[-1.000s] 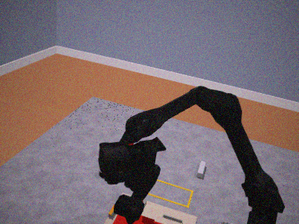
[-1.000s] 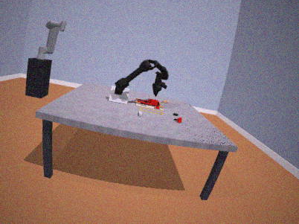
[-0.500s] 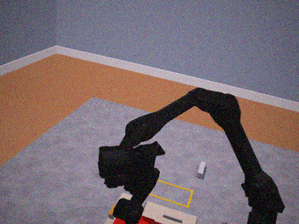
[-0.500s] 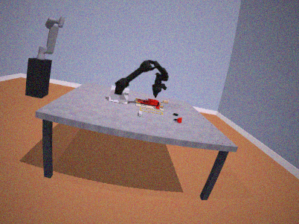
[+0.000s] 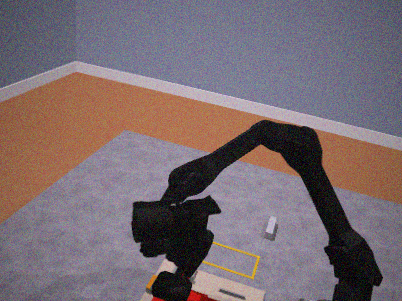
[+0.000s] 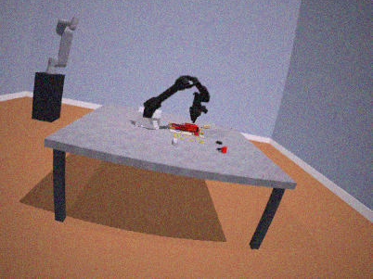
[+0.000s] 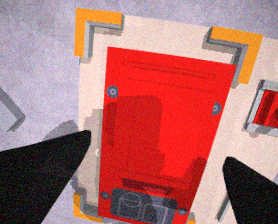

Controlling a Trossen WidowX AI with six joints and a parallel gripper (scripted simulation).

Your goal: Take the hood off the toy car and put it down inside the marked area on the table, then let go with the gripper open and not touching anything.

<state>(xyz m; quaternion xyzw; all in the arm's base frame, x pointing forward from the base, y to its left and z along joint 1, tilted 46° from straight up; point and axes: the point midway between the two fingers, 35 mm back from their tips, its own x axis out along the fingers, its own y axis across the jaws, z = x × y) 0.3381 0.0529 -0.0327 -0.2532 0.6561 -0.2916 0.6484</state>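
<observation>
Right now my gripper tip is 3 cm above the hood. From my gripper tip the other things lie so: grey bar 16 cm behind, 37 cm to the right, 6 cm below; then black wheel 17 cm ahead, 21 cm to the right, 6 cm below.
</observation>
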